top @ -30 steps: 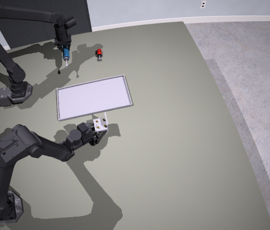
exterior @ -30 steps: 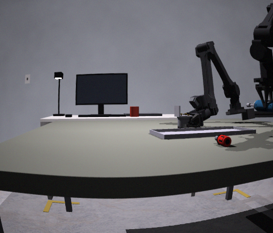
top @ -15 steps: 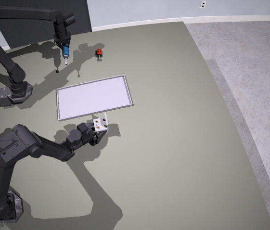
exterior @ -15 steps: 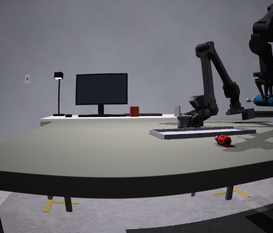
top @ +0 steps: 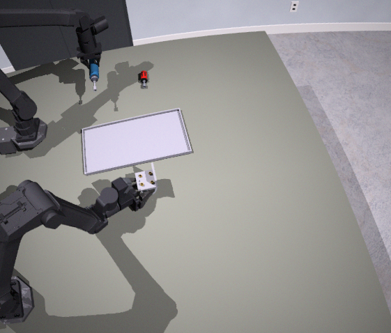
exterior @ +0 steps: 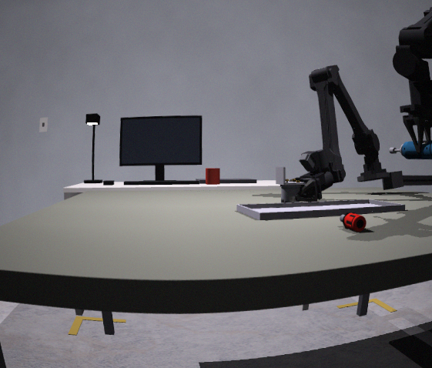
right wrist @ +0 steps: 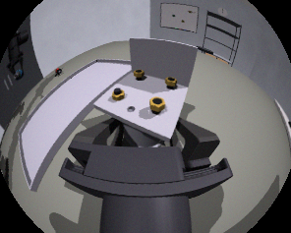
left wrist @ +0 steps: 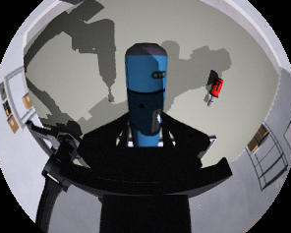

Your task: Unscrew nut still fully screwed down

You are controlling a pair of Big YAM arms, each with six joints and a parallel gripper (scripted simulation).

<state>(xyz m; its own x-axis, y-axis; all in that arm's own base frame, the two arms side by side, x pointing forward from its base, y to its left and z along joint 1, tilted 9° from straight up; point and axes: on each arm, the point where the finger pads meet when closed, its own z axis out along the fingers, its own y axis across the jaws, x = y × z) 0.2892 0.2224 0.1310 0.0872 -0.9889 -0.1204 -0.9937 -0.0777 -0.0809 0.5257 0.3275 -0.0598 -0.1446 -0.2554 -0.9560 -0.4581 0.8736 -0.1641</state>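
My right hand is 50 mm below the bracket. The rest, counted from my right hand: socket tip (390 mm to the left, 180 mm behind, 130 mm above); short red-handled tool (540 mm to the left, 10 mm below, 10 mm ahead); shallow white tray (210 mm to the left, 50 mm behind, 20 mm below).
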